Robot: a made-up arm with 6 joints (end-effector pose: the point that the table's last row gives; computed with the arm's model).
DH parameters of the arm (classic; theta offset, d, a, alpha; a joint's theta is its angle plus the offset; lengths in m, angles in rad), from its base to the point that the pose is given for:
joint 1: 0 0.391 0 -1.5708
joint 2: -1.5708 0 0.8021 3.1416
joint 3: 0 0 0 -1.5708
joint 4: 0 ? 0 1.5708
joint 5: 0 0.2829 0 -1.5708
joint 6: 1.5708 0 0 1.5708
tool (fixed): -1.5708 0 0 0
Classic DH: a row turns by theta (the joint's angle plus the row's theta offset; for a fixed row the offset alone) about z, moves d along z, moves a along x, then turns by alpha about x.
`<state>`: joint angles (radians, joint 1 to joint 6).
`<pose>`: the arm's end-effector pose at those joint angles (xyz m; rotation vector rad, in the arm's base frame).
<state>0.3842 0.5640 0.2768 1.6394 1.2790 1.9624</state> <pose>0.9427 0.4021 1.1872 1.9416 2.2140 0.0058</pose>
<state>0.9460 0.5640 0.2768 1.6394 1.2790 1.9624</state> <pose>0.5836 0.8425 1.1872 1.2550 2.6723 0.0864</pose>
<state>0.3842 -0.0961 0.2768 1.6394 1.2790 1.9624</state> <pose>0.2905 0.1384 1.6482 1.7317 1.8576 0.7942</pose>
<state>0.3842 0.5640 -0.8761 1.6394 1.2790 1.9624</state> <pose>0.7147 0.3099 0.5722 -1.5158 -1.9334 1.3780</pose>
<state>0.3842 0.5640 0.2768 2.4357 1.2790 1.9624</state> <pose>0.8434 0.5732 1.0925 1.2240 1.8759 -0.3855</pose>
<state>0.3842 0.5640 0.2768 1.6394 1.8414 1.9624</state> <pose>0.9427 0.4021 1.1872 1.3633 2.7919 0.1437</pose>
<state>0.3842 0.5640 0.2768 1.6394 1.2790 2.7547</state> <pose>0.9427 0.4021 1.1872 1.4742 1.7913 0.7548</pose>
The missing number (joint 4, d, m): -0.538
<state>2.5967 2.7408 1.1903 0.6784 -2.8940 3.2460</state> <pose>-0.3146 0.4482 -0.8818 0.0090 -1.3076 0.0373</pose>
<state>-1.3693 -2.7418 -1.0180 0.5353 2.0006 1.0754</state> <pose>-0.3458 0.4773 0.1619 1.3578 1.3546 0.2511</pose>
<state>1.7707 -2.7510 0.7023 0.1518 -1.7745 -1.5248</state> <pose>0.4338 -0.7328 -0.5564 -2.2389 -0.1075 -1.9070</pose>
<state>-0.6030 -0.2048 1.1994 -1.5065 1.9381 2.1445</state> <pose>0.1581 -0.1309 1.6601 0.8117 -0.7753 -2.2580</pose>
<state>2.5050 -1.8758 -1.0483 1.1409 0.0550 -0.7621</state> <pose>0.5448 -0.2561 0.7203 0.8677 -0.7848 2.1701</pose>
